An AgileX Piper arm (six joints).
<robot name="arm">
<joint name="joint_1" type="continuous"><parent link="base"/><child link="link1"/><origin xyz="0.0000 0.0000 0.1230"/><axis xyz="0 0 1"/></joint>
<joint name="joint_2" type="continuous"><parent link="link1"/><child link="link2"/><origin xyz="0.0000 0.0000 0.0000" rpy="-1.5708 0.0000 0.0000"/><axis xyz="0 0 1"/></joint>
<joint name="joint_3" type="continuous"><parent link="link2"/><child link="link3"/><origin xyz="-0.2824 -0.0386 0.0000"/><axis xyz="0 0 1"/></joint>
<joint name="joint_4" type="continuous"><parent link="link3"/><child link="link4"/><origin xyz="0.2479 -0.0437 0.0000" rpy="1.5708 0.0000 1.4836"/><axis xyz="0 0 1"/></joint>
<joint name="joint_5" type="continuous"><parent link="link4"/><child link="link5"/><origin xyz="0.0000 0.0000 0.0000" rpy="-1.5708 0.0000 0.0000"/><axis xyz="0 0 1"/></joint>
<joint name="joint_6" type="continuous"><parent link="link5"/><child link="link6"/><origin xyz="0.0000 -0.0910 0.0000" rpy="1.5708 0.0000 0.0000"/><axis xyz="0 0 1"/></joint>
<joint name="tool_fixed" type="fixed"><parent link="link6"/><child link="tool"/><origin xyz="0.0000 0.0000 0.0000"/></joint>
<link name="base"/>
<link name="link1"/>
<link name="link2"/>
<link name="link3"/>
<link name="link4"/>
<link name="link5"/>
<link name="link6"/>
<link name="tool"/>
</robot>
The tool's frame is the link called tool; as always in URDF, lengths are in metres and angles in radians. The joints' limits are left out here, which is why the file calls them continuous.
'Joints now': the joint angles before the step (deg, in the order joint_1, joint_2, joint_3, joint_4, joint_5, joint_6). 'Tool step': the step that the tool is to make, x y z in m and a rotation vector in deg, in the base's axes. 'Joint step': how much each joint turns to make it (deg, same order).
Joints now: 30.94 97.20 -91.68 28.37 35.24 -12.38
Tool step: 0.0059 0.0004 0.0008 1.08 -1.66 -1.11
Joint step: -0.23 0.66 -0.44 0.50 -2.35 -0.50
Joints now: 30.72 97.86 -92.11 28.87 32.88 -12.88
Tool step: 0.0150 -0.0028 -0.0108 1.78 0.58 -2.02
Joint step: -1.48 2.09 -0.01 3.20 -2.37 -1.59
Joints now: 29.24 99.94 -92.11 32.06 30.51 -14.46
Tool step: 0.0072 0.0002 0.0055 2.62 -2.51 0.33
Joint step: -0.76 0.88 -1.27 5.78 -1.87 -5.46
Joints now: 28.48 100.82 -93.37 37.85 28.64 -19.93
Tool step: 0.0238 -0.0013 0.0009 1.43 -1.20 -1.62
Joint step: -1.70 4.06 -5.27 1.44 -0.34 -0.84
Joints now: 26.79 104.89 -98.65 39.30 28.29 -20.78
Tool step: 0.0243 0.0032 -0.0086 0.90 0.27 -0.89
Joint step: -1.11 5.06 -5.40 1.05 0.29 -0.14
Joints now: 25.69 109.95 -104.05 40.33 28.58 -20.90
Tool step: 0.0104 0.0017 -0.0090 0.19 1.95 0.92
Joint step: -0.71 2.66 -2.49 1.42 2.21 -0.51
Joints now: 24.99 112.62 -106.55 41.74 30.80 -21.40
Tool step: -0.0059 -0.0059 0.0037 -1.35 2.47 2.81
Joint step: -0.95 -0.90 -0.30 -0.04 5.49 -0.24
